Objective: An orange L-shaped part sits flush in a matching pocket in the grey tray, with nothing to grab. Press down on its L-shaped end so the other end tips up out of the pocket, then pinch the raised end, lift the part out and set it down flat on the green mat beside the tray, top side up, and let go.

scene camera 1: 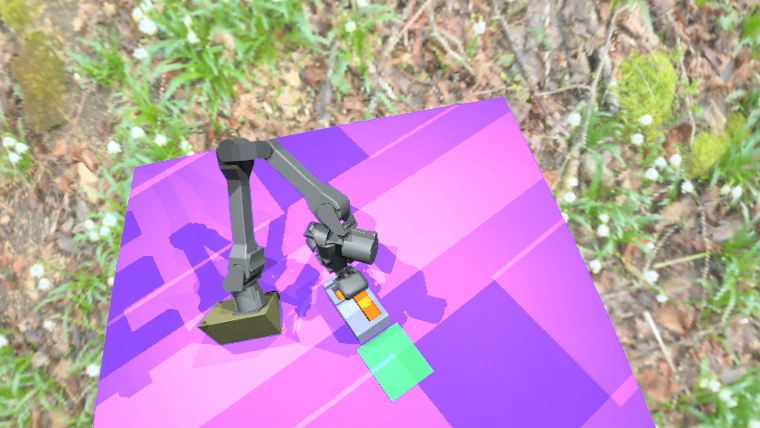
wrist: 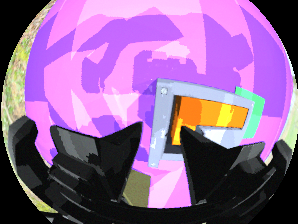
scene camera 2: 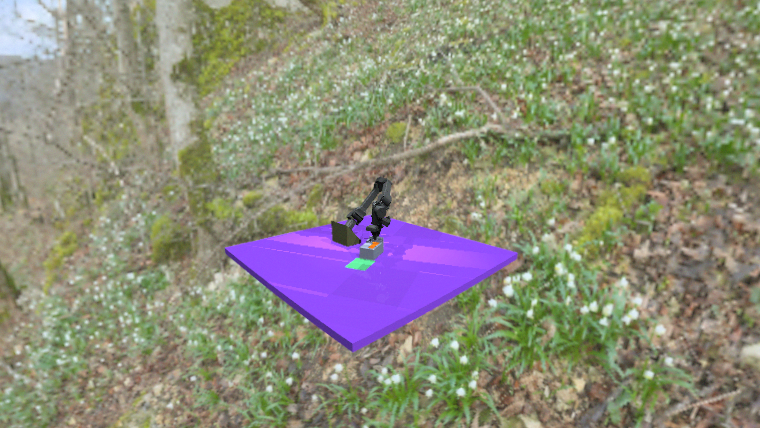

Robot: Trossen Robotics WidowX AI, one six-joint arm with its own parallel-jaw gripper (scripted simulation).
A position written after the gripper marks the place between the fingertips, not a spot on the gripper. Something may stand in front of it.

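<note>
The gripper [scene camera 1: 341,278]. Gripper again [wrist: 161,127]. Orange L-shaped part [wrist: 189,111]. Green mat [scene camera 1: 392,358].
</note>
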